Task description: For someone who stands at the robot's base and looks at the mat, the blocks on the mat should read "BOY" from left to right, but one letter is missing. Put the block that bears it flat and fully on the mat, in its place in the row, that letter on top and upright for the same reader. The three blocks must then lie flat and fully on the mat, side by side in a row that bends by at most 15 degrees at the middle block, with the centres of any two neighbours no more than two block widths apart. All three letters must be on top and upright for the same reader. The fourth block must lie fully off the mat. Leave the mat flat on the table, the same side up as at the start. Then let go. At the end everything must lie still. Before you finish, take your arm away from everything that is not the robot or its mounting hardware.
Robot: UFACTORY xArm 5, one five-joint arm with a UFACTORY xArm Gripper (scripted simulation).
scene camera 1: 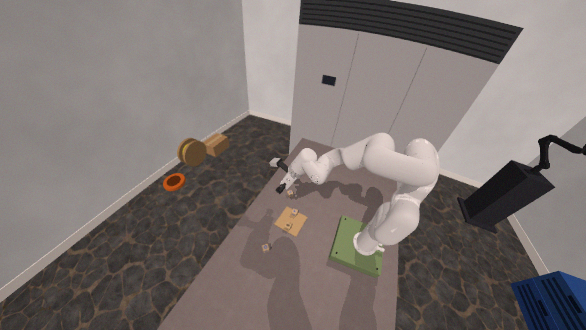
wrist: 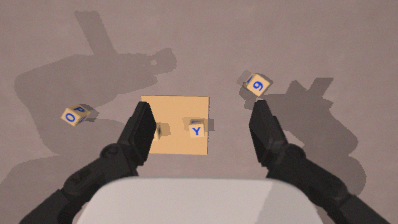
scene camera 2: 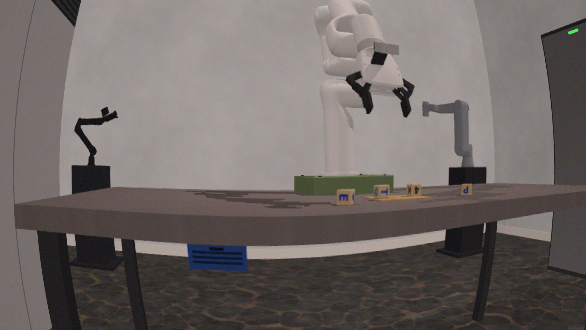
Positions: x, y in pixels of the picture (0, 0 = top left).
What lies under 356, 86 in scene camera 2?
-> My gripper.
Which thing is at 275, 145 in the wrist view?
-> My gripper.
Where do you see a tan mat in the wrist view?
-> At 174, 113
